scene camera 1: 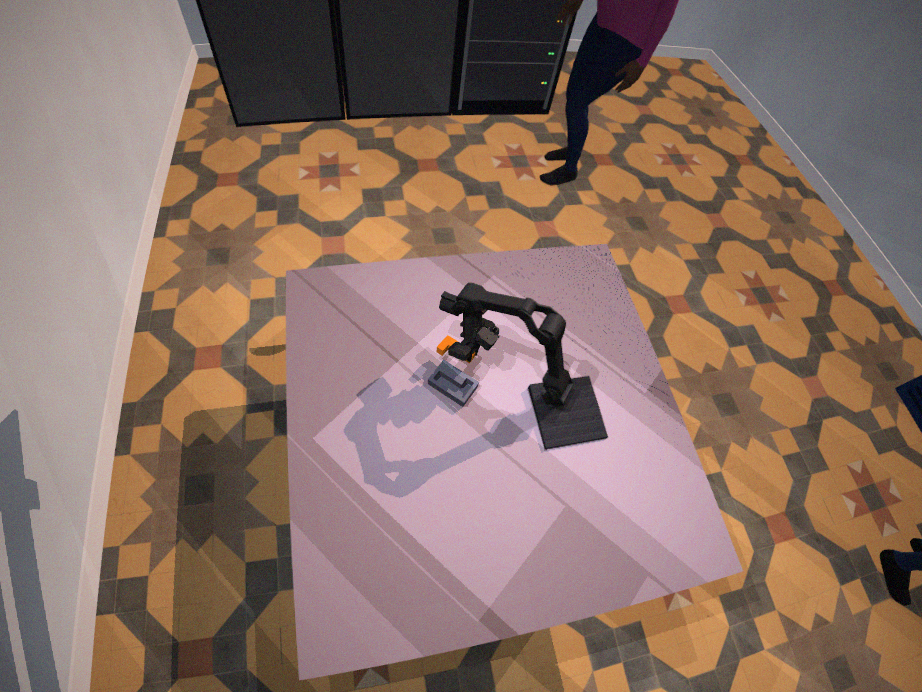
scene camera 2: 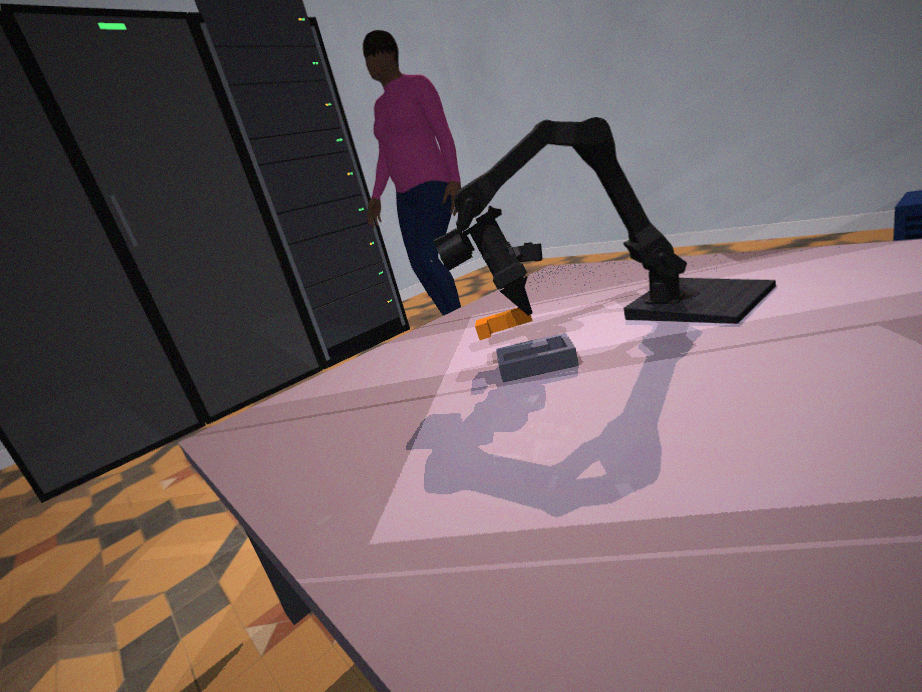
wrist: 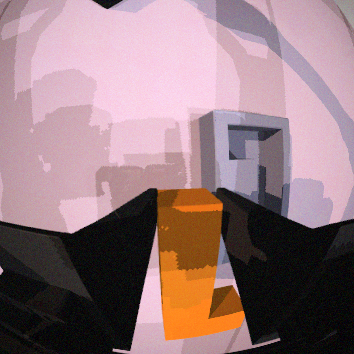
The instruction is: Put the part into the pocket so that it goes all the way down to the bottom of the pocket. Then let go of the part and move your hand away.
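Note:
The orange L-shaped part is between the fingers of my gripper, which is shut on it. In the wrist view its long bar runs down the picture and its short foot points right at the bottom. The part is held above the table, apart from the grey block. The grey block with the pocket lies flat on the table, below the gripper in scene camera 1 and to the right in the wrist view. The right finger hides the block's near end there.
The arm's black base plate stands on the pink table, right of the block in both scene views. Dark cabinets and a person in a magenta top stand beyond the table.

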